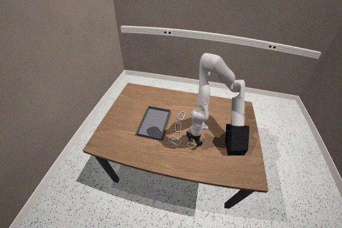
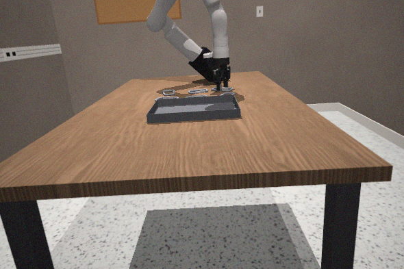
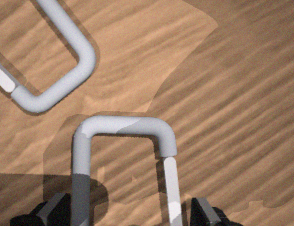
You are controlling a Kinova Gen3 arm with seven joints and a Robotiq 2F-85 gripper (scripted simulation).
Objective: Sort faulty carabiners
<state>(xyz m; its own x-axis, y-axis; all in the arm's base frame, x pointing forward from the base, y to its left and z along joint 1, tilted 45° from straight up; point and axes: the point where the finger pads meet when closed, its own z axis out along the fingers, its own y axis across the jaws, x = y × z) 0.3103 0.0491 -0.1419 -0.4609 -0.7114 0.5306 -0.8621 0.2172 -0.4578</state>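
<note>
The carabiner gate is 30 mm behind my hand, 10 mm to the right of it and 10 mm below it. Also, from my hand: grey tray: 340 mm ahead, 110 mm to the right.
</note>
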